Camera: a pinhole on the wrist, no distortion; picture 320 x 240 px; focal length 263.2 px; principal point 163.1 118.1 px. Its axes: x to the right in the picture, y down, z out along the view. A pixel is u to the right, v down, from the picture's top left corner.
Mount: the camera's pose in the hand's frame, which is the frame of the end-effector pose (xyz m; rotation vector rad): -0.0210 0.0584 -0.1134 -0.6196 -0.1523 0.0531
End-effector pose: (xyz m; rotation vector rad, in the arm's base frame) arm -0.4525 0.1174 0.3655 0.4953 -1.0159 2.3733
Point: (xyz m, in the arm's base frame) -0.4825 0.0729 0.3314
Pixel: outside the picture
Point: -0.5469 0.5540 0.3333
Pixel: behind the camera
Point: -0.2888 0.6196 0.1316
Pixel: behind the camera
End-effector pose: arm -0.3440 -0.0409 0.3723 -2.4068 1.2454 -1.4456
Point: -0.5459 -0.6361 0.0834
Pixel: outside the picture
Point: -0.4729 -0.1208 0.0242
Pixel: 51 154
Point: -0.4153 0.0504 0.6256
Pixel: behind the camera
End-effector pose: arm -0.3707 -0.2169 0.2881 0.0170 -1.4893 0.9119
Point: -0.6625 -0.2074 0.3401
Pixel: outside the picture
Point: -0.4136 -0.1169 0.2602
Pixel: outside the picture
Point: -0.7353 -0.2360 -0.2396
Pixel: 30 172
